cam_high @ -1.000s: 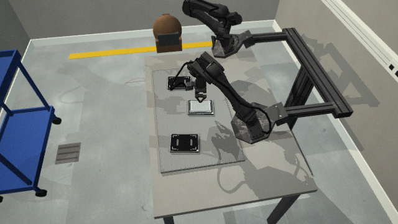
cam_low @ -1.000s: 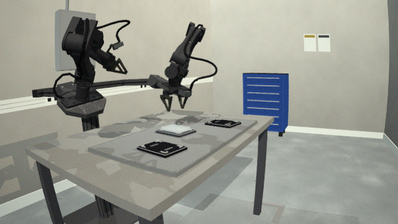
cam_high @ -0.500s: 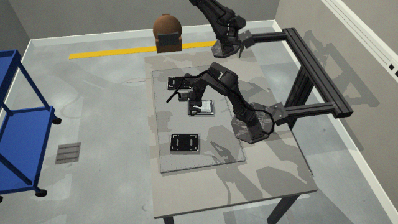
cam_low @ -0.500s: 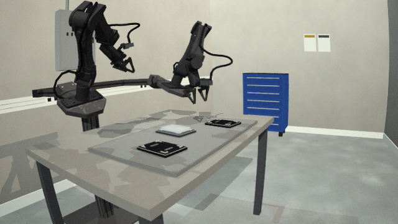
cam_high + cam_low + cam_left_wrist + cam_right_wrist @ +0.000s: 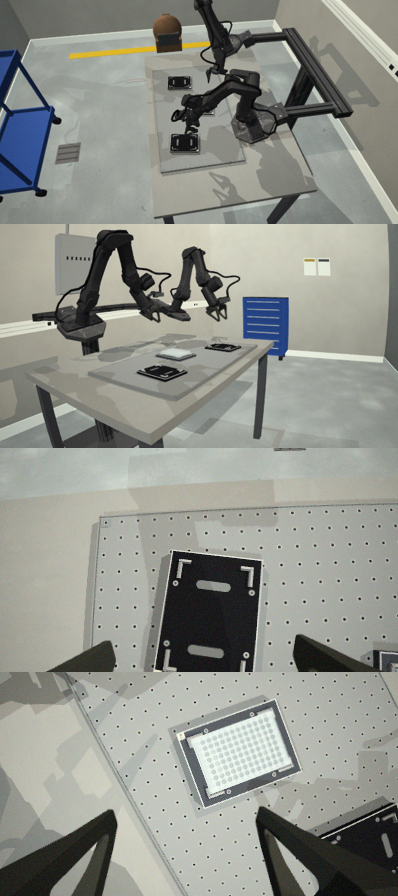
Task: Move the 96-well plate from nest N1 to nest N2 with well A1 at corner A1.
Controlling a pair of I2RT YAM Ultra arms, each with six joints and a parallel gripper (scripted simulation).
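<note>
Right now my right hand is 160 mm above the white 96-well plate, 100 mm short of it and 30 mm to the right of it.
</note>
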